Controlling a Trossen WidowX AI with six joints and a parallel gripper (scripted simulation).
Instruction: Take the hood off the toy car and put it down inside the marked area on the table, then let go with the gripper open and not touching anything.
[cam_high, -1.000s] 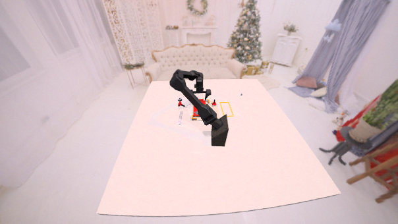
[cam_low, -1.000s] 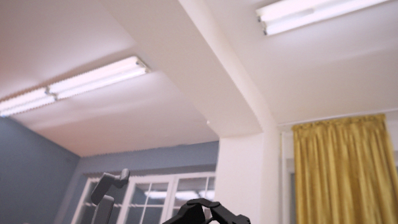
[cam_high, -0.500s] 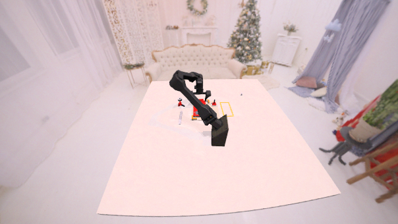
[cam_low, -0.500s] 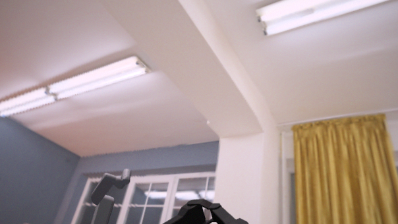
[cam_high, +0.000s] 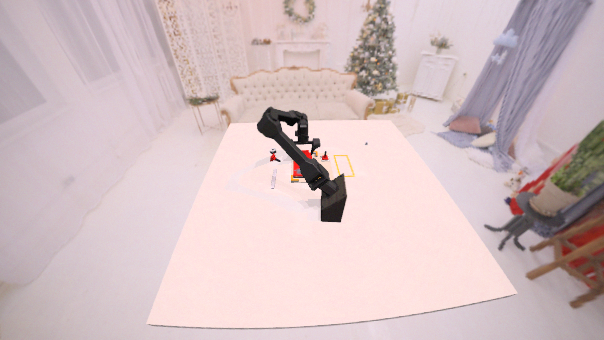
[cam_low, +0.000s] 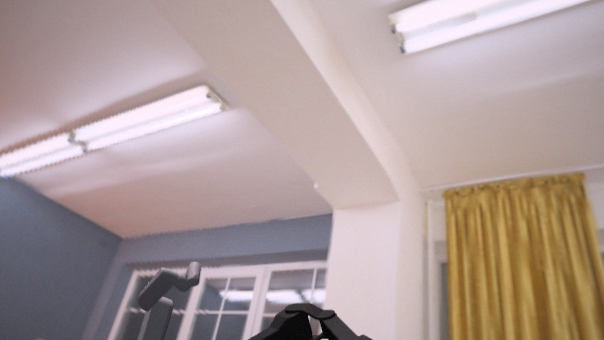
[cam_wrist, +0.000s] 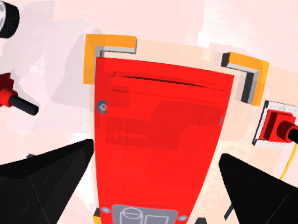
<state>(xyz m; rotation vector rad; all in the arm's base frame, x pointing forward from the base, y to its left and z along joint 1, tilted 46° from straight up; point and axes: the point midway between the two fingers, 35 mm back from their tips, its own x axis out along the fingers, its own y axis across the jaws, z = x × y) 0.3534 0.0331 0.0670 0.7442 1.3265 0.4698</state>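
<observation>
The red hood lies 1 cm below my gripper tip. Round my gripper tip: wheel: 17 cm to the left, 12 cm ahead, 4 cm below; then thin white stick: 17 cm to the left, 12 cm behind, 4 cm below.
</observation>
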